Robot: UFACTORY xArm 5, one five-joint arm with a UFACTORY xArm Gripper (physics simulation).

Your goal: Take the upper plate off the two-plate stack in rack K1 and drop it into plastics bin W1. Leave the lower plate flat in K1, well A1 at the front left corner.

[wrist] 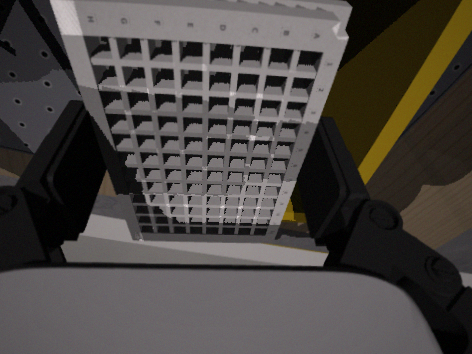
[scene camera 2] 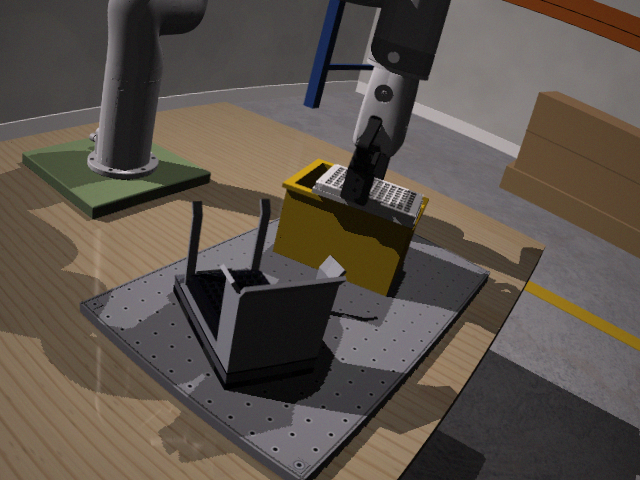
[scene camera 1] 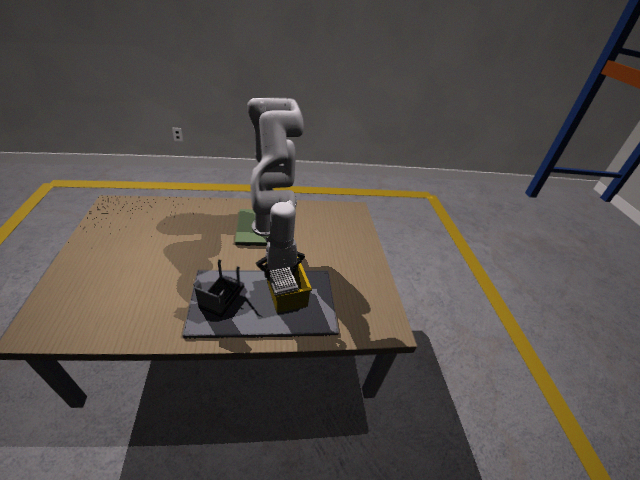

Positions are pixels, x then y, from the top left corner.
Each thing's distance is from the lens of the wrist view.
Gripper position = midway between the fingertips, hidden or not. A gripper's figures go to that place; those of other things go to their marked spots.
gripper [wrist: 205, 137]: 12 cm
white gridded plate [wrist: 203, 121]: 10 cm
